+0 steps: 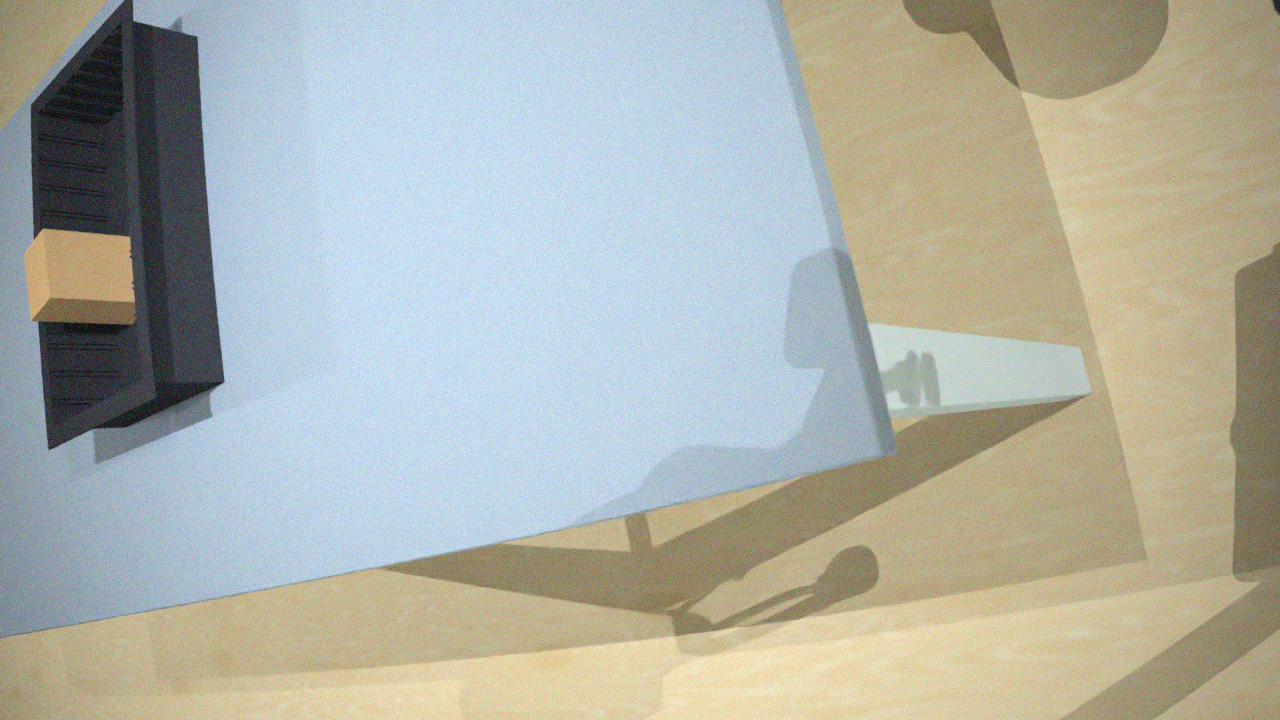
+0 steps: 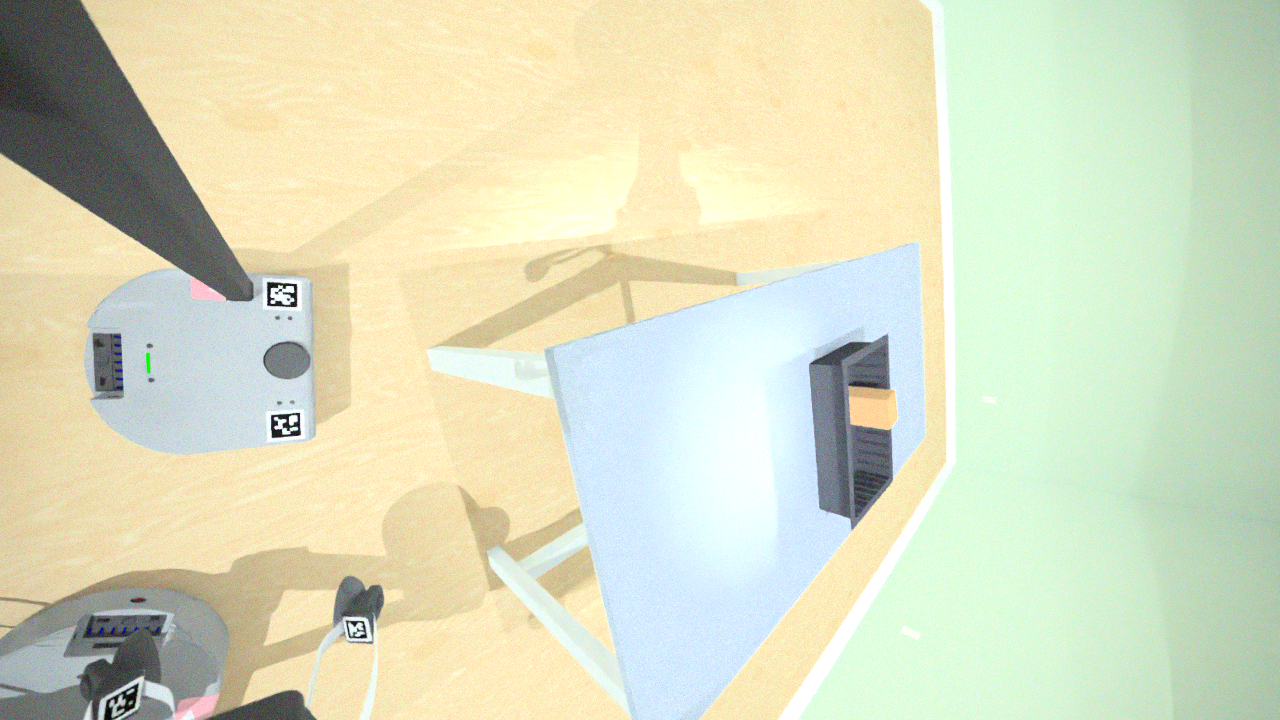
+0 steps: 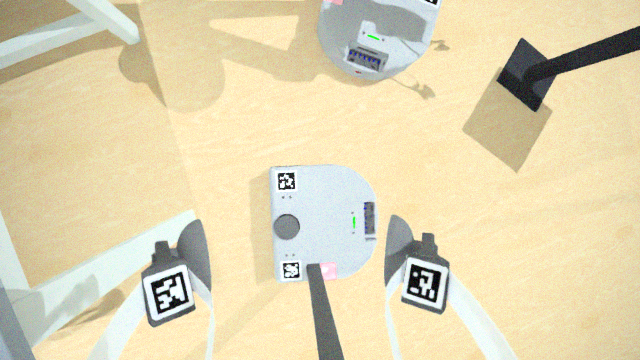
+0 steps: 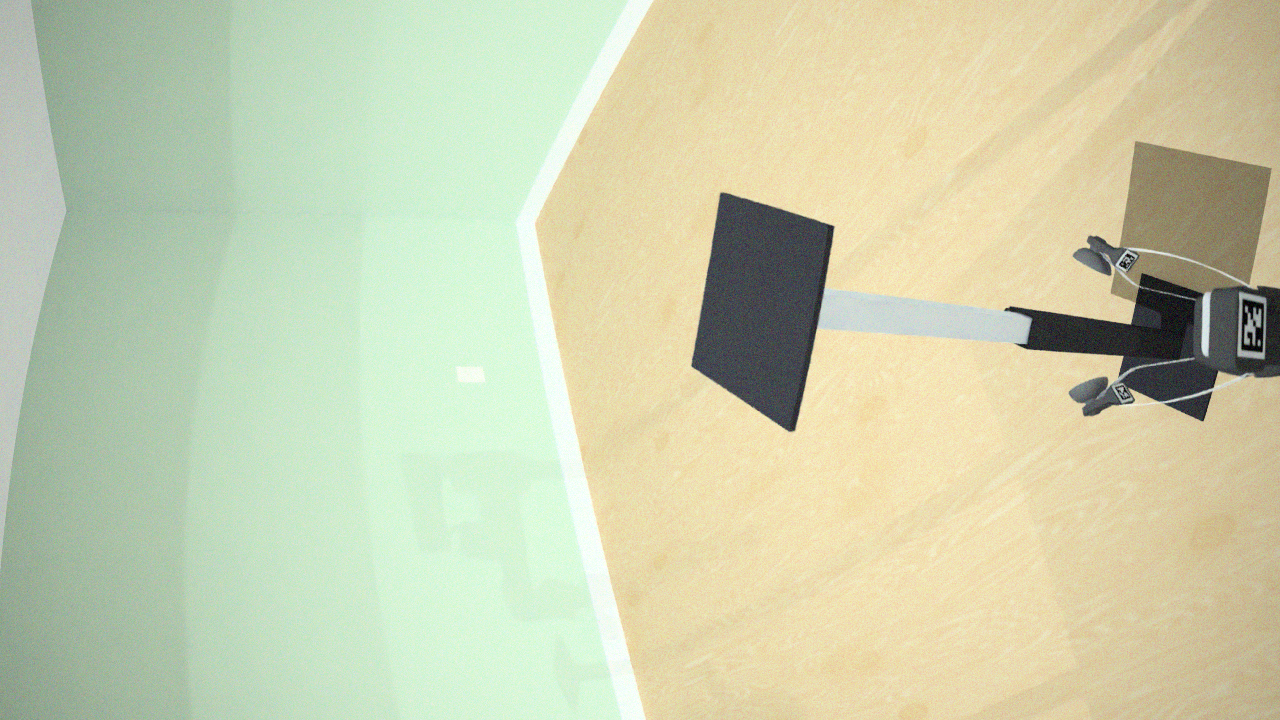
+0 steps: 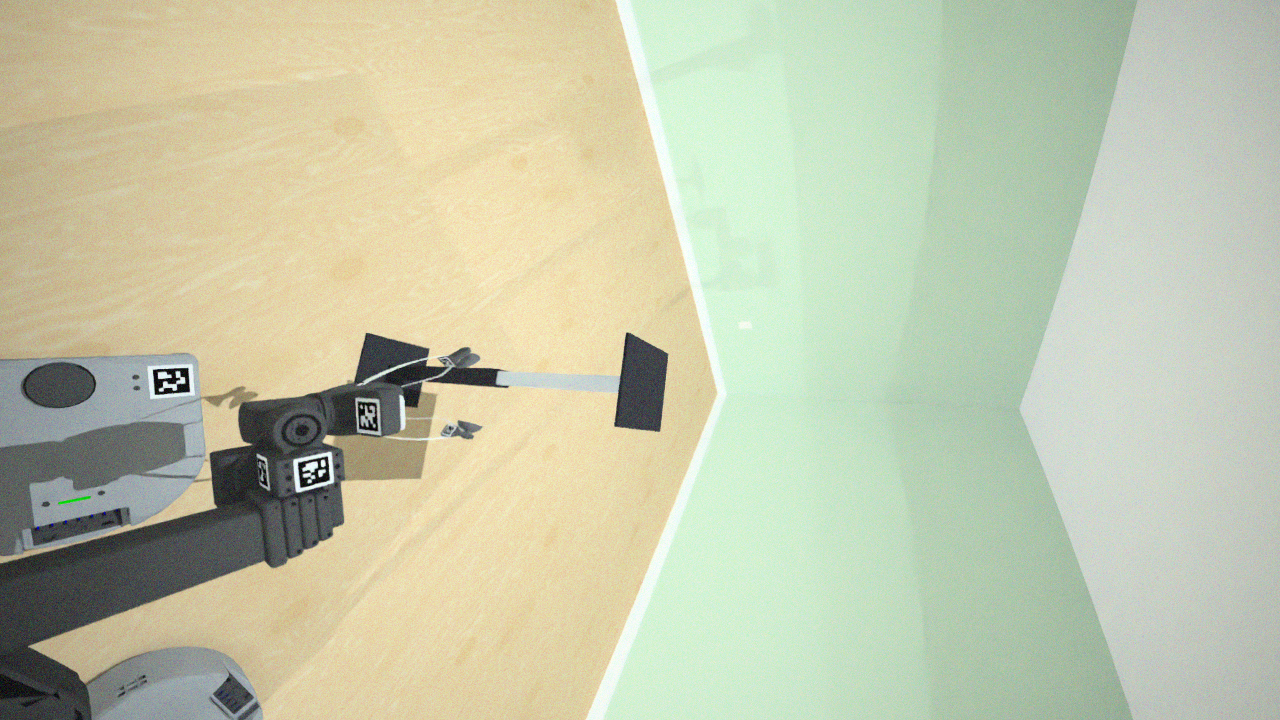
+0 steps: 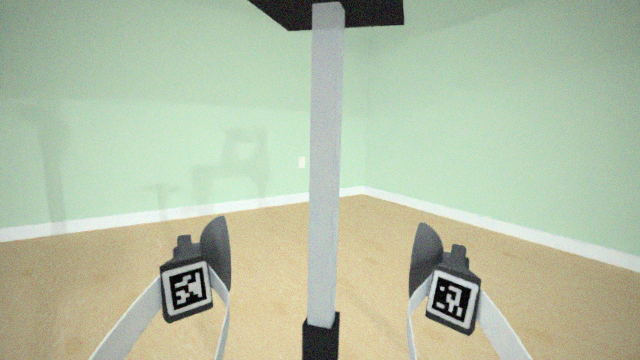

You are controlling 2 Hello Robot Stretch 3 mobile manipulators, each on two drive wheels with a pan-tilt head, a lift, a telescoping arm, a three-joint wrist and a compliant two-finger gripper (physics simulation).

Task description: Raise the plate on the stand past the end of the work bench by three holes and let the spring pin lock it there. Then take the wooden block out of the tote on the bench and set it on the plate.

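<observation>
The wooden block [image 1: 85,273] [image 2: 870,407] sits in the black tote [image 1: 183,214] [image 2: 830,429] on the blue work bench [image 1: 537,268] [image 2: 680,420]. The r1 gripper [image 2: 237,631] [image 3: 298,242] is open and empty, away from the bench, above the floor and a robot base. The black square plate [image 4: 760,308] [image 5: 640,383] tops the stand's pale post [image 4: 921,317] [image 5: 559,381] [image 6: 325,150], which rises from a black sleeve [image 4: 1074,329] [image 6: 320,342]. The r2 gripper [image 4: 1090,324] [image 5: 467,394] [image 6: 320,257] is open below the plate, its fingers either side of the post's line. The spring pin cannot be made out.
A robot base [image 2: 214,394] [image 3: 325,215] stands off the bench's end. Another robot base [image 2: 196,617] [image 3: 380,15] is nearby. Pale bench legs [image 2: 554,608] [image 3: 115,250] reach past the top's edge. The stand's black foot [image 3: 545,85] [image 4: 1172,398] is on the floor. Green walls meet in a corner beyond the plate.
</observation>
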